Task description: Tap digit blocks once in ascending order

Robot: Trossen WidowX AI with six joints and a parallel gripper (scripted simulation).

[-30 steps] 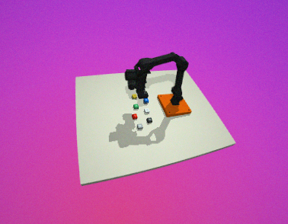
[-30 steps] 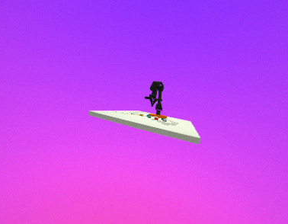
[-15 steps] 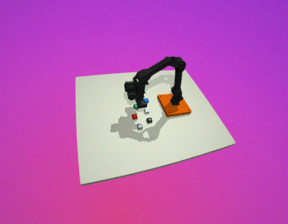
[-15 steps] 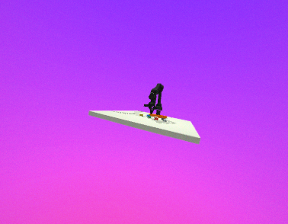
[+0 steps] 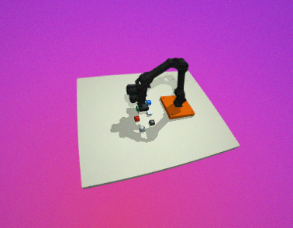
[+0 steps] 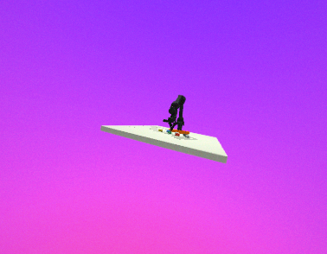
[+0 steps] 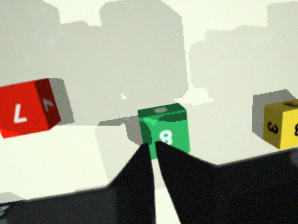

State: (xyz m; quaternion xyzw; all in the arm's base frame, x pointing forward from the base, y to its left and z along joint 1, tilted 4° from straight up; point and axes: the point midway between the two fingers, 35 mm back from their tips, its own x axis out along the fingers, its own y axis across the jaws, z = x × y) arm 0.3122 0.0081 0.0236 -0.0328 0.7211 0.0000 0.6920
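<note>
Right now the green block is 2 cm below my gripper tip and 1 cm to the right of it. Round my gripper tip: red block: 8 cm to the left, 3 cm ahead, 2 cm below; then white block: 7 cm behind, 4 cm to the left, 2 cm below; then blue block: 9 cm behind, 6 cm to the right, 2 cm below.
</note>
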